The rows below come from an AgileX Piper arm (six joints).
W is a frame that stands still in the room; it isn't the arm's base.
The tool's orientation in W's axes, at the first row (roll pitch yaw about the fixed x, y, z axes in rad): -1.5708 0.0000 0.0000
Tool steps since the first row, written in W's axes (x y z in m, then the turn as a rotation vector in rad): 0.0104 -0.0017 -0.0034 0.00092 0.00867 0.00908; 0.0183 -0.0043 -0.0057 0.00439 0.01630 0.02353; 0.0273 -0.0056 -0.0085 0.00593 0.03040 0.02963; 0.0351 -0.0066 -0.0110 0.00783 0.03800 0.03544
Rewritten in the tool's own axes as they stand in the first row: 0.0104 0.0034 -0.0017 0.00092 -0.00908 0.00867; 0.0183 0.0057 -0.0043 0.00439 -0.02353 0.01630; 0.0273 0.0085 -0.0056 0.00593 -0.02963 0.03040; 0.0351 0.0110 -0.0066 0.00783 -0.03544 0.03800
